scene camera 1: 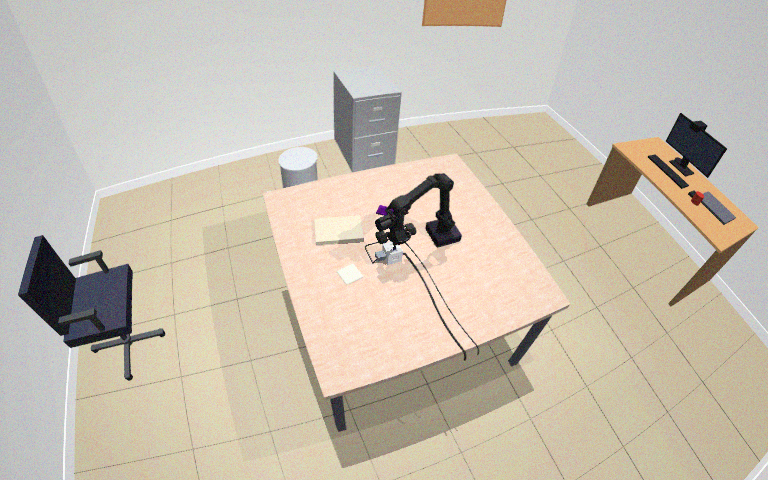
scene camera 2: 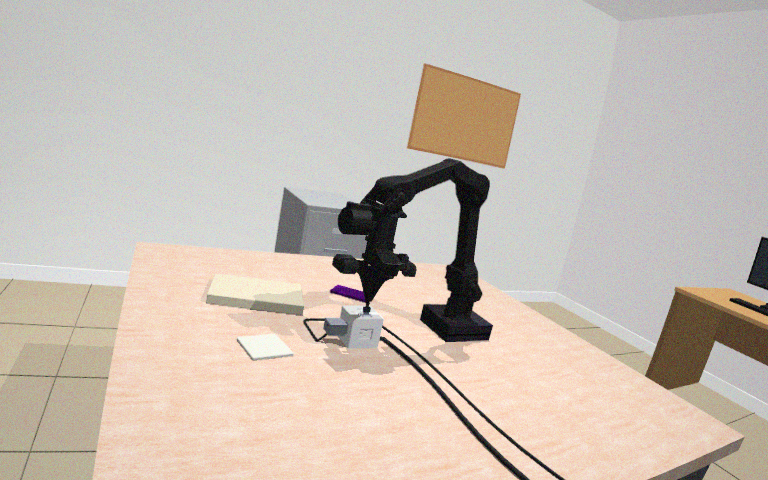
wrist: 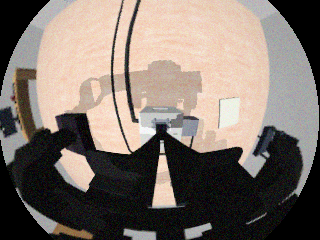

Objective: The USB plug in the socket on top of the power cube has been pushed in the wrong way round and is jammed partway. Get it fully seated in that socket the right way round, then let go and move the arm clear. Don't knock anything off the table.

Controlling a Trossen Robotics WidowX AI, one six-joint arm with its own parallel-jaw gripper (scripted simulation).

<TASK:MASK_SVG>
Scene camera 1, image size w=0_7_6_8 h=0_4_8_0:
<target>cream book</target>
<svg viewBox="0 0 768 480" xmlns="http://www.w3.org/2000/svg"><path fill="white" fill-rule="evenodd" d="M360 215L314 219L316 245L364 241Z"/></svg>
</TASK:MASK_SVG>
